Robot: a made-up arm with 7 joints.
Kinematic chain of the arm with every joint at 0, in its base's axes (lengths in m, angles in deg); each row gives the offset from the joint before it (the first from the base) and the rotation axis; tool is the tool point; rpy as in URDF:
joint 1: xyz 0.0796 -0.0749 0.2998 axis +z
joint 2: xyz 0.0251 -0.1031 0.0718 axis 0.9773 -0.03 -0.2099
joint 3: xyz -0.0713 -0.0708 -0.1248 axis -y
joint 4: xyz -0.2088 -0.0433 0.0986 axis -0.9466 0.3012 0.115
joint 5: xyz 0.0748 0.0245 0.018 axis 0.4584 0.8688 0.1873
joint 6: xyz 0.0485 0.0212 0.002 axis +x
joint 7: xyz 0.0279 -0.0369 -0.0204 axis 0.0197 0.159 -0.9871
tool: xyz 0.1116 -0.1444 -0.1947 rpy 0 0 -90
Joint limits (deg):
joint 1: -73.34..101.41
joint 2: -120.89..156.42
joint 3: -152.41..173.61
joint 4: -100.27..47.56
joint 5: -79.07..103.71
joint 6: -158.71..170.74
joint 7: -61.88..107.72
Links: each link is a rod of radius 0.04 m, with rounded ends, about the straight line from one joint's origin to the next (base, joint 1, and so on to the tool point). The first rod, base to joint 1, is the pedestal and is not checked.
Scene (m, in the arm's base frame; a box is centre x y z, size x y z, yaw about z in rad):
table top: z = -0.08
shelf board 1: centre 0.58 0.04 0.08 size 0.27 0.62 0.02 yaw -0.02
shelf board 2: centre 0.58 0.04 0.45 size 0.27 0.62 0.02 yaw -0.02
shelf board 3: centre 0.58 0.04 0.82 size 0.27 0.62 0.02 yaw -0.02
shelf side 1: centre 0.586 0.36 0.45 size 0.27 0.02 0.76 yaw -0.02
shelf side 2: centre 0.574 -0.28 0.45 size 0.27 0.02 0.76 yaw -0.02
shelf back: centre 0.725 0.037 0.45 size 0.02 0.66 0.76 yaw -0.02
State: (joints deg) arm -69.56 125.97 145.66 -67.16 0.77 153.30 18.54
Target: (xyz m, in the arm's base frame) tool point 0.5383 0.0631 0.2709
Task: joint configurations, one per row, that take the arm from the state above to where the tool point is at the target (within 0.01 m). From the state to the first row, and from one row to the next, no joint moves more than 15 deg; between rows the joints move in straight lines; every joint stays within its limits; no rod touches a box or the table.
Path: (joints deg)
1: -65.73 111.79 134.88 -58.47 13.86 149.97 11.02
2: -61.90 97.60 124.10 -49.79 26.95 146.65 3.50
3: -58.07 83.42 113.32 -41.10 40.03 143.32 -4.01
4: -54.24 69.24 102.54 -32.42 53.12 140.00 -11.53
5: -50.41 55.06 91.76 -23.73 66.21 136.67 -19.05
6: -55.00 60.12 106.29 -30.48 52.55 137.47 -11.28
7: -59.58 65.18 120.82 -37.23 38.89 138.26 -3.52
8: -64.17 70.24 135.35 -43.98 25.23 139.05 4.24
9: -68.75 75.30 149.88 -50.73 11.57 139.84 12.01
10: -73.34 80.36 164.40 -57.47 -2.09 140.63 19.77

